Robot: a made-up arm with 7 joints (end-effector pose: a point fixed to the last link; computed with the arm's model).
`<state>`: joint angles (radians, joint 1 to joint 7).
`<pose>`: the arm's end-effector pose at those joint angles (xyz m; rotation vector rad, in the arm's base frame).
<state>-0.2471 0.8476 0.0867 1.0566 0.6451 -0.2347 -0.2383</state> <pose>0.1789 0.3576 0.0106 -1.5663 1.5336 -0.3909</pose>
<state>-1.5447 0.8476 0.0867 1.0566 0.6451 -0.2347 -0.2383</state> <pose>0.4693 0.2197 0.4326 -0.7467 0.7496 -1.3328</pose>
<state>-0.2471 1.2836 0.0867 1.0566 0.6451 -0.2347 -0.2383</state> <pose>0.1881 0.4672 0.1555 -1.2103 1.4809 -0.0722</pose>
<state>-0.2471 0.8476 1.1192 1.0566 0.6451 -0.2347 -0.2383</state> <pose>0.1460 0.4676 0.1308 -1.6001 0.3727 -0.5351</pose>
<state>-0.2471 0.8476 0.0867 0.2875 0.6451 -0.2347 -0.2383</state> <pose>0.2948 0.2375 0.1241 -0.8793 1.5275 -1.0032</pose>
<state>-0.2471 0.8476 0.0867 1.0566 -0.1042 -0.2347 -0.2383</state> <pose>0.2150 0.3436 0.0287 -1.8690 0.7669 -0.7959</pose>
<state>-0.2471 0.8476 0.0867 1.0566 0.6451 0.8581 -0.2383</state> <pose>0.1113 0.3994 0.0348 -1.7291 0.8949 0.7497</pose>
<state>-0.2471 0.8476 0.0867 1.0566 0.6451 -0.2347 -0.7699</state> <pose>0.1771 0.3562 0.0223 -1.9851 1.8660 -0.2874</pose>
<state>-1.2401 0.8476 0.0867 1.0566 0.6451 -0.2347 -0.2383</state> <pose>0.4581 0.2560 0.3049 -0.9582 0.9530 -1.1534</pose>
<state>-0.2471 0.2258 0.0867 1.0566 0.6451 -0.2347 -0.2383</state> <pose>0.1617 0.1206 -0.0878 -2.0546 1.5164 -0.8977</pose>
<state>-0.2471 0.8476 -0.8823 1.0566 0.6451 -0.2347 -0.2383</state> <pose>0.0664 0.2881 -0.0738 -1.1897 2.5970 -0.1341</pose>
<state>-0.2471 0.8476 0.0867 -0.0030 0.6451 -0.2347 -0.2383</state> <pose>0.3012 0.1800 0.1762 -0.5995 1.4799 -1.1996</pose>
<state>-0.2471 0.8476 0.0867 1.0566 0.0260 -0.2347 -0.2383</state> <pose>0.2091 0.3444 0.0240 -1.8309 0.9079 -0.7312</pose>
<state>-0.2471 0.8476 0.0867 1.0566 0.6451 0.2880 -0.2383</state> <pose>0.1504 0.3869 0.0164 -1.6950 1.2603 0.1680</pose>
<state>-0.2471 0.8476 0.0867 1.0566 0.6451 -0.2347 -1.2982</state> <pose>0.1805 0.3583 0.0335 2.2442 -2.0349 0.1253</pose>
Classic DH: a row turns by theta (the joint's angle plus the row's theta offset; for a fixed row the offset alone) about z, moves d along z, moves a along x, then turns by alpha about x. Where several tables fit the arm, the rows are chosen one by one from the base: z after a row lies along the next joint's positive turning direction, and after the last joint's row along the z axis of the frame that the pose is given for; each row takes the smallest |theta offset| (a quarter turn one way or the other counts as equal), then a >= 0, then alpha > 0; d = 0 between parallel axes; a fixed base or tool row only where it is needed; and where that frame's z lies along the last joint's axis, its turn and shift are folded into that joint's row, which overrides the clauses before.
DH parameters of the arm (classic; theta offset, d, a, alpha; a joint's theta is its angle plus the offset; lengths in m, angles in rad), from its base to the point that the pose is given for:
base (fixed): -0.071 0.3403 0.0141 -1.3004
joint 1: -1.3111 0.0914 -0.033 -1.5708
joint 2: 1.2915 -0.0184 0.013 1.5708
joint 3: 1.5708 -0.1848 0.0218 -1.5708
joint 4: -1.5708 -0.002 0.0224 -1.5708
joint 5: 0 0.192 -0.0023 1.5708
joint 6: 1.5708 -0.035 0.0908 1.5708
joint 7: -1.3173 0.0045 0.0198 -1.4506
tool (fixed): -1.0734 -0.0113 0 0

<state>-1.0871 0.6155 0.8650 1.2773 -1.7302 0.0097 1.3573</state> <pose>0.4141 0.3745 0.2245 1.8811 2.1821 -0.5308</pose>
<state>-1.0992 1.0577 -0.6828 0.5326 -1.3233 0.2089 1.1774</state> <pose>0.4556 0.1147 0.2597 -1.5459 -0.4848 -0.8867</pose>
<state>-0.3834 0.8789 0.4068 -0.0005 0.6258 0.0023 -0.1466</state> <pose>0.3224 0.2528 0.2870 -0.6184 0.8824 -0.9988</pose>
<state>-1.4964 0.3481 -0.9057 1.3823 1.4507 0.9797 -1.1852</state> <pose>0.4634 0.0946 0.2695 -1.1228 1.3142 0.5142</pose>
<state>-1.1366 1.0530 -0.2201 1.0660 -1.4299 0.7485 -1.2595</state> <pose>0.4178 0.2710 0.2957 1.5893 -0.1822 1.8139</pose>
